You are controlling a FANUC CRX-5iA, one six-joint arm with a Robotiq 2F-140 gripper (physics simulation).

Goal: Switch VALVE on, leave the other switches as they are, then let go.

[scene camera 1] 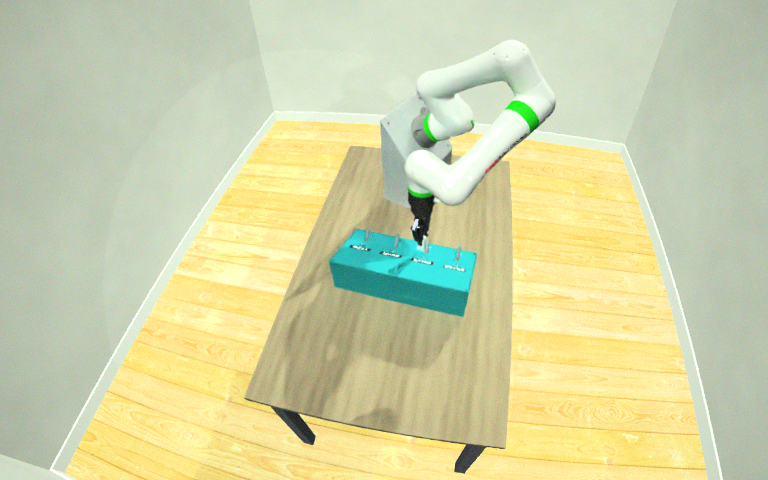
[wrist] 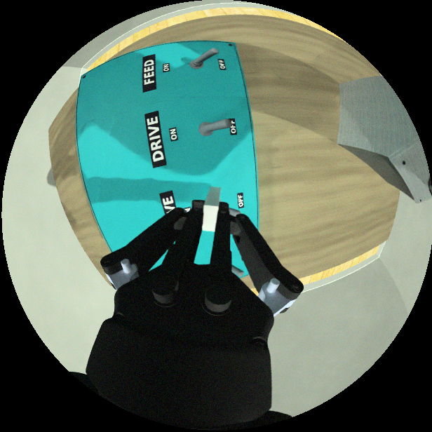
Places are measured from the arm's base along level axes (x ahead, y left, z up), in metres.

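Pixels of known places: gripper, fingertip midpoint: (scene camera 1: 421,249); arm's base, link origin: (scene camera 1: 423,132).
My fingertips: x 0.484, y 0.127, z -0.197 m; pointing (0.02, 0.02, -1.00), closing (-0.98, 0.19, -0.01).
Note:
For each thing: its top centre in the pictures, then the offset to it from my fingertips. Level surfaces: height alone.
- VALVE label, top centre: (scene camera 1: 422,260) dx +0.066, dy +0.022, dz +0.018 m
- VALVE lever, top centre: (scene camera 1: 427,242) dx -0.016, dy +0.020, dz +0.029 m
- DRIVE lever, top centre: (scene camera 1: 396,236) dx -0.013, dy -0.100, dz +0.029 m
- FEED lever, top centre: (scene camera 1: 367,229) dx -0.010, dy -0.220, dz +0.029 m
- fourth lever, top centre: (scene camera 1: 459,248) dx -0.020, dy +0.140, dz +0.029 m
- wooden table, surface height: dz -0.098 m
A teal switch box (scene camera 1: 399,294) (wrist: 115,155) has several grey levers. The VALVE label (scene camera 1: 421,260) (wrist: 168,202) is partly hidden by my gripper in the wrist view. The VALVE lever (scene camera 1: 427,246) (wrist: 234,212) shows beside my fingertips and seems to lean toward its OFF mark (wrist: 240,200); its base is hidden. My gripper (scene camera 1: 421,243) (wrist: 214,196) is shut and empty, its pale tips low over the box beside this lever. Whether they touch is unclear. The DRIVE lever (scene camera 1: 396,241) (wrist: 215,127) and FEED lever (scene camera 1: 367,234) (wrist: 204,58) lean toward OFF.
A fourth lever (scene camera 1: 458,253) (wrist: 237,271) stands at the other end of the box, its label unreadable. The box rests on a wooden table (scene camera 1: 390,390) (wrist: 300,200). The grey robot mount (scene camera 1: 394,164) (wrist: 370,115) stands behind the box.

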